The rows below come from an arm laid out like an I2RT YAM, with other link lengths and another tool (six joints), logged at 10 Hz.
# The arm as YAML. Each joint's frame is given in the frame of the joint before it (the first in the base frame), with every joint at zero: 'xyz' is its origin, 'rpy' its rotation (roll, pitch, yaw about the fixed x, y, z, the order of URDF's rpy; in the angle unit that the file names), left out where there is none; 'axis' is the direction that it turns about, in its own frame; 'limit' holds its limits. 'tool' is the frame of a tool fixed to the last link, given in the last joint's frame.
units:
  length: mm
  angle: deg
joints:
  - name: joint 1
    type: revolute
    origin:
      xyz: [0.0, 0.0, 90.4]
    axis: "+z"
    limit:
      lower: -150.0
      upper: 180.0
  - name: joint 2
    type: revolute
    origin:
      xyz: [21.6, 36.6, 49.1]
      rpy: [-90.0, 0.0, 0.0]
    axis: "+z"
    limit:
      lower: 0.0
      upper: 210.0
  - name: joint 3
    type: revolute
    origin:
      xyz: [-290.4, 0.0, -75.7]
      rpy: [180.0, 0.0, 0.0]
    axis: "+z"
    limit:
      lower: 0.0
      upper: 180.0
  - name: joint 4
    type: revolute
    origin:
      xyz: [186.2, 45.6, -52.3]
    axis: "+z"
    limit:
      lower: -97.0
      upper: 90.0
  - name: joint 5
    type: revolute
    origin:
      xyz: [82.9, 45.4, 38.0]
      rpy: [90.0, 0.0, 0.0]
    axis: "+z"
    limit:
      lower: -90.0
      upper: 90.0
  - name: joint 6
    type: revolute
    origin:
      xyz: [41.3, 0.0, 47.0]
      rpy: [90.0, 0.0, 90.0]
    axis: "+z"
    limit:
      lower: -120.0
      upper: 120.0
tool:
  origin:
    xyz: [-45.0, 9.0, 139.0]
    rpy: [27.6, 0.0, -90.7]
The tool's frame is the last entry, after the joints.
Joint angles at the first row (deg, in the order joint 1, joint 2, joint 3, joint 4, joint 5, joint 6):
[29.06, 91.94, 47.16, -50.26, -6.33, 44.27]
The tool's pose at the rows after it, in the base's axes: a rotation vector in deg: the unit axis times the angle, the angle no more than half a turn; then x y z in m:
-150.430 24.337 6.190 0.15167 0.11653 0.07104
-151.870 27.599 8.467 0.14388 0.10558 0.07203
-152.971 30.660 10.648 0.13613 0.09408 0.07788
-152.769 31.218 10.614 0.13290 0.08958 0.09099
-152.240 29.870 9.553 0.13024 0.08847 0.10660
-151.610 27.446 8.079 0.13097 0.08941 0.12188
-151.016 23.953 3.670 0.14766 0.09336 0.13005
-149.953 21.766 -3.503 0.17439 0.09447 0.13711
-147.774 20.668 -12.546 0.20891 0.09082 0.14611
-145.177 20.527 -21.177 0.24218 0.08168 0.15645
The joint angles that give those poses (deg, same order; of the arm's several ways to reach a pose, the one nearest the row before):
[28.53, 91.94, 47.16, -52.01, -5.34, 45.19]
[27.09, 91.92, 47.40, -55.18, -4.91, 45.45]
[25.17, 91.24, 48.40, -59.53, -4.47, 45.15]
[24.14, 89.03, 50.55, -63.94, -4.43, 44.53]
[23.99, 86.17, 53.06, -68.14, -4.47, 43.70]
[23.99, 84.03, 56.14, -71.66, -4.47, 42.37]
[23.81, 83.83, 58.98, -71.00, -3.40, 40.73]
[22.41, 83.83, 61.39, -68.12, -1.63, 39.26]
[19.20, 83.83, 63.33, -63.35, -0.16, 37.04]
[15.07, 83.88, 64.66, -58.17, 0.47, 34.50]

